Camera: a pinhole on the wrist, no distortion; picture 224 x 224 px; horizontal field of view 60.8 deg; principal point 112.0 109.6 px. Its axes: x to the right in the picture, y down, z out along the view. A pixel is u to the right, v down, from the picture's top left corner.
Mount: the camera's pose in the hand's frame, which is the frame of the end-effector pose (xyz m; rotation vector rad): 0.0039 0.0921 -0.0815 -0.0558 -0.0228 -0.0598
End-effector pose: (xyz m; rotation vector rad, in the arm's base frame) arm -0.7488 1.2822 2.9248 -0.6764 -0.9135 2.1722
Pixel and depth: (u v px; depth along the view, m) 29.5 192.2 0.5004
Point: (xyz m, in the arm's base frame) -1.0174 0.7787 2.9487
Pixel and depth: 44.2 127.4 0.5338
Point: -0.9930 0.8600 3.0985
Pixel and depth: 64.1 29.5 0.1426
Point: -0.7830 1.2053 2.9391
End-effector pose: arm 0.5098 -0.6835 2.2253 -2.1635 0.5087 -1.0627
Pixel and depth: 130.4 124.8 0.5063
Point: 0.8676 -0.6549 1.9481
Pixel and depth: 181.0 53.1 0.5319
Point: 0.9878 -0.5733 2.1461
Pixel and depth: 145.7 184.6 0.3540
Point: 0.7503 -0.7927 1.9677
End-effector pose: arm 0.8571 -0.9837 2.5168 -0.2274 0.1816 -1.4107
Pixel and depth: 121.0 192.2 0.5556
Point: 1.3264 -0.9415 2.8658
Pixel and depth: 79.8 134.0 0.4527
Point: 1.1115 -0.8624 2.8209
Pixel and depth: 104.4 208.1 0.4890
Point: 1.3124 -0.9004 2.7967
